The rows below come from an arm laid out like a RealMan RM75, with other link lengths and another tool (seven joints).
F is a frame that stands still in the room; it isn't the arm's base.
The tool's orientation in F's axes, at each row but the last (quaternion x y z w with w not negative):
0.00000, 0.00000, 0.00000, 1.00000
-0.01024, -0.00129, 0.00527, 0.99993
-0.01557, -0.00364, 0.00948, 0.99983
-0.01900, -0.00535, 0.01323, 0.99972
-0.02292, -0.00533, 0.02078, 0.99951
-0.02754, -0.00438, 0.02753, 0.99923
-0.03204, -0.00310, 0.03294, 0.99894
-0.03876, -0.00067, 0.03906, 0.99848
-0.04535, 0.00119, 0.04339, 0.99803
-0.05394, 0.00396, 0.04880, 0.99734
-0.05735, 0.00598, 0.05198, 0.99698
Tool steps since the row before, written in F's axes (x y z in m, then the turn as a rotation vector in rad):
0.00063, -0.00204, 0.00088, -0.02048, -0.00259, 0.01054
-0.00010, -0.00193, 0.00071, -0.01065, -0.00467, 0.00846
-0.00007, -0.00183, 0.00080, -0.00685, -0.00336, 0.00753
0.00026, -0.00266, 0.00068, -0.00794, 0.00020, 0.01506
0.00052, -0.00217, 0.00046, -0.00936, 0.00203, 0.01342
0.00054, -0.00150, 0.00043, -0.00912, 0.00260, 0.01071
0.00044, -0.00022, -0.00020, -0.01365, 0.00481, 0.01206
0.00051, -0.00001, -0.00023, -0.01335, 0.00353, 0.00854
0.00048, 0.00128, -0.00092, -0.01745, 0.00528, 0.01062
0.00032, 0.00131, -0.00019, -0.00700, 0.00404, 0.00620
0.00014, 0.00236, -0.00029, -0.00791, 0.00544, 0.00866
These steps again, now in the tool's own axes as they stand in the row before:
0.00063, -0.00204, 0.00088, -0.02048, -0.00259, 0.01054
-0.00012, -0.00194, 0.00067, -0.01068, -0.00473, 0.00839
-0.00010, -0.00185, 0.00074, -0.00686, -0.00346, 0.00747
0.00020, -0.00269, 0.00058, -0.00778, -0.00017, 0.01514
0.00043, -0.00221, 0.00035, -0.00914, 0.00179, 0.01361
0.00046, -0.00155, 0.00034, -0.00888, 0.00250, 0.01093
0.00042, -0.00024, -0.00022, -0.01325, 0.00491, 0.01246
0.00051, -0.00003, -0.00023, -0.01305, 0.00389, 0.00885
0.00059, 0.00131, -0.00080, -0.01699, 0.00579, 0.01108
0.00045, 0.00129, -0.00005, -0.00666, 0.00402, 0.00658
0.00039, 0.00235, -0.00002, -0.00746, 0.00522, 0.00918

